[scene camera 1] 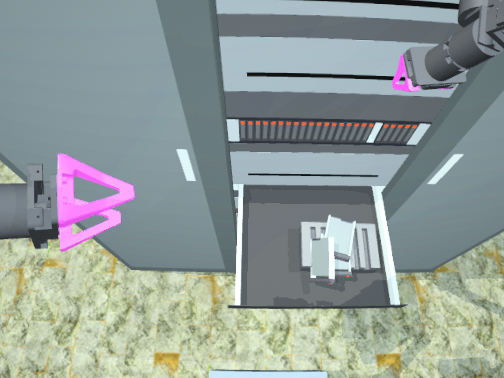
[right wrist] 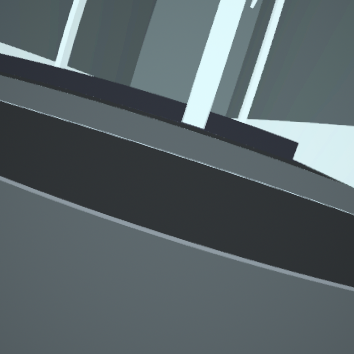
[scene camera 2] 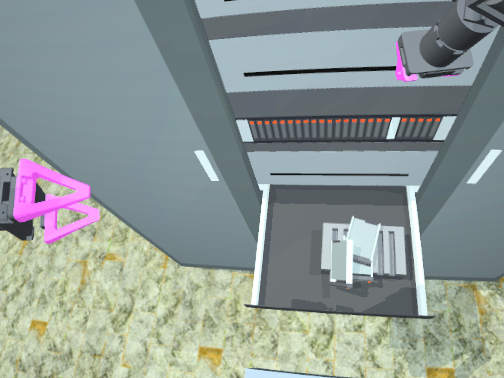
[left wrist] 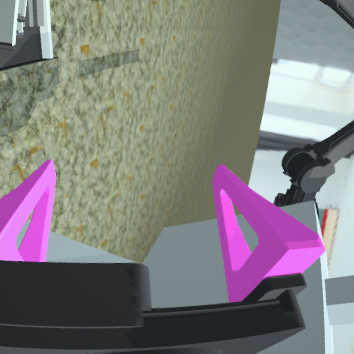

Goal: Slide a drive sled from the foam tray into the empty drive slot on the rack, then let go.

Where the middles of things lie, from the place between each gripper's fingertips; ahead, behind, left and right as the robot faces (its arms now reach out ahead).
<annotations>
Now: the drive slot point(right wrist: 222, 31) 190 mm below my right hand and 100 mm ahead of it. From my right hand the other things lie so: foam tray point(scene camera 2: 388, 261) (460 mm below, 170 mm behind, 40 mm to the left).
Right now my left hand is 42 cm short of the drive slot, 44 cm to the left of it and 29 cm above it. The rest, counted from my left hand: foam tray: 14 cm ahead, 39 cm to the right, 57 cm below.
</annotations>
